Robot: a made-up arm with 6 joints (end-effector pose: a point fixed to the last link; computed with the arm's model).
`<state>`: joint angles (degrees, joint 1 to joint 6).
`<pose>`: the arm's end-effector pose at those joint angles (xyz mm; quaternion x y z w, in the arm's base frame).
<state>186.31 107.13 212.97 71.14 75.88 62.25</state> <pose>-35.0 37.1 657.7 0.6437 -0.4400 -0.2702 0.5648</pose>
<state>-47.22 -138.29 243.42 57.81 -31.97 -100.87</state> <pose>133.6 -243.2 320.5 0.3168 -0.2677 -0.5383 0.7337</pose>
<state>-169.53 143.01 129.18 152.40 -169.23 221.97</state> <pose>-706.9 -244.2 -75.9 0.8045 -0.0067 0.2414 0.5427</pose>
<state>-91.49 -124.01 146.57 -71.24 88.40 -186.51</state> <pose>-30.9 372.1 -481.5 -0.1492 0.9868 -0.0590 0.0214</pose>
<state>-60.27 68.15 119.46 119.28 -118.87 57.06</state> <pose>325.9 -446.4 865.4 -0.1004 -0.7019 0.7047 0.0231</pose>
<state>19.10 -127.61 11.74 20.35 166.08 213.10</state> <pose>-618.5 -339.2 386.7 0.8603 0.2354 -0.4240 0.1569</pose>
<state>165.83 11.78 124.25 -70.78 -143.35 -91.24</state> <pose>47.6 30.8 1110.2 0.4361 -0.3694 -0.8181 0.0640</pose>
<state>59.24 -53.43 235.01 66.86 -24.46 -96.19</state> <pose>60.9 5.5 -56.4 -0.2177 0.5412 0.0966 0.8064</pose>
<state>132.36 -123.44 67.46 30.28 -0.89 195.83</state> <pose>613.9 -511.8 -90.3 -0.3243 0.2303 -0.3353 0.8540</pose>
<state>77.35 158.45 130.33 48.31 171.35 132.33</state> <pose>223.6 613.6 -219.2 0.2655 -0.7082 -0.3789 0.5333</pose>
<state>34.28 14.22 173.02 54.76 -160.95 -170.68</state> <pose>-354.1 -329.3 653.8 -0.9252 -0.1217 0.1337 0.3337</pose>
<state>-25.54 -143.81 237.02 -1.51 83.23 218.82</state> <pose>249.1 -258.6 191.6 0.5102 -0.3908 0.6800 0.3529</pose>
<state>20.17 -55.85 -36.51 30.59 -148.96 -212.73</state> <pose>267.5 -17.3 666.7 0.4824 -0.4197 -0.7675 0.0452</pose>
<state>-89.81 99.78 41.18 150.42 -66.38 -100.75</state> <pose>111.7 -647.8 -245.7 -0.3051 0.4367 -0.7307 0.4269</pose>
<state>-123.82 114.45 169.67 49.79 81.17 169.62</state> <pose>-357.1 -386.8 630.0 0.3257 -0.2486 0.0574 0.9104</pose>
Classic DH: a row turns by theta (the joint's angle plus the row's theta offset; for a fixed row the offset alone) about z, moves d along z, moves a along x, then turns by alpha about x. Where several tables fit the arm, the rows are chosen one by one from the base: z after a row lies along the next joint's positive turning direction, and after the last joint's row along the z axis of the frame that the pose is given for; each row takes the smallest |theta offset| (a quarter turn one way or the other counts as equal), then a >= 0, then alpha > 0; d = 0 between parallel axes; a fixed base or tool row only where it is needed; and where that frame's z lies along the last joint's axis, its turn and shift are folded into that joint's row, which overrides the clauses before.
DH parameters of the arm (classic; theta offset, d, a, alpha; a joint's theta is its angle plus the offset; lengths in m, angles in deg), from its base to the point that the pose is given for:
joint 1: 0 0.2481 0 -90
joint 2: -90 0 0.3106 180
joint 3: 0 0 0 -90
joint 4: 0 -0.5547 0 90
joint 5: 0 0.126 0 -90
joint 6: 90 0 0 90
tool (fixed): -90 0 0 0

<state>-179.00 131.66 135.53 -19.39 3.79 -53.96</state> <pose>-790.3 105.1 37.3 -0.0534 -0.5968 -0.7998 0.0370</pose>
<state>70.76 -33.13 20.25 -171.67 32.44 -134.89</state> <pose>-59.8 207.0 942.5 -0.2608 -0.3673 0.4187 0.7885</pose>
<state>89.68 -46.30 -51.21 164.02 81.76 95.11</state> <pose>-119.3 331.8 449.8 0.0069 0.7964 0.0430 0.6032</pose>
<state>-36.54 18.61 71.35 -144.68 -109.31 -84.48</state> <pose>457.3 -210.9 939.8 0.5068 0.6111 0.5392 0.2811</pose>
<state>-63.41 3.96 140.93 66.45 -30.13 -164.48</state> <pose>-252.2 391.4 852.0 0.0820 -0.7914 0.4363 0.4203</pose>
